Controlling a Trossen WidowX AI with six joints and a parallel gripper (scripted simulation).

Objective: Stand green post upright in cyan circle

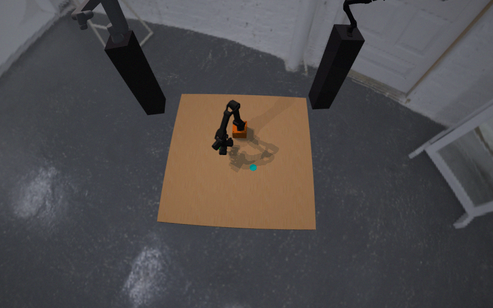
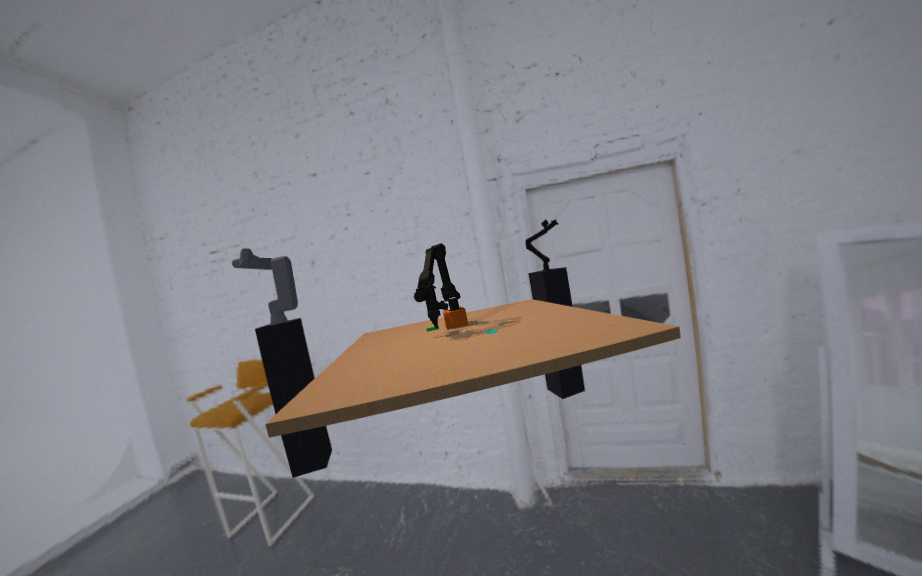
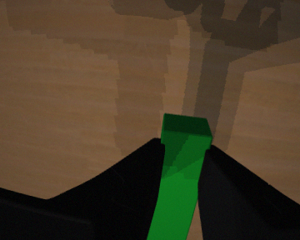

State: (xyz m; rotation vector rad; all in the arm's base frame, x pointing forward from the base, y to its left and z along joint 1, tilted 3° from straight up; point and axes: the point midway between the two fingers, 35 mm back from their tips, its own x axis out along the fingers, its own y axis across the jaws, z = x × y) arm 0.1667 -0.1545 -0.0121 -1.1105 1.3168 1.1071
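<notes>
The cyan circle is 18 cm ahead of my gripper tip, 23 cm to the left of it and 5 cm below it. From my gripper tip the other things lie so: green post: 2 cm to the right.
</notes>
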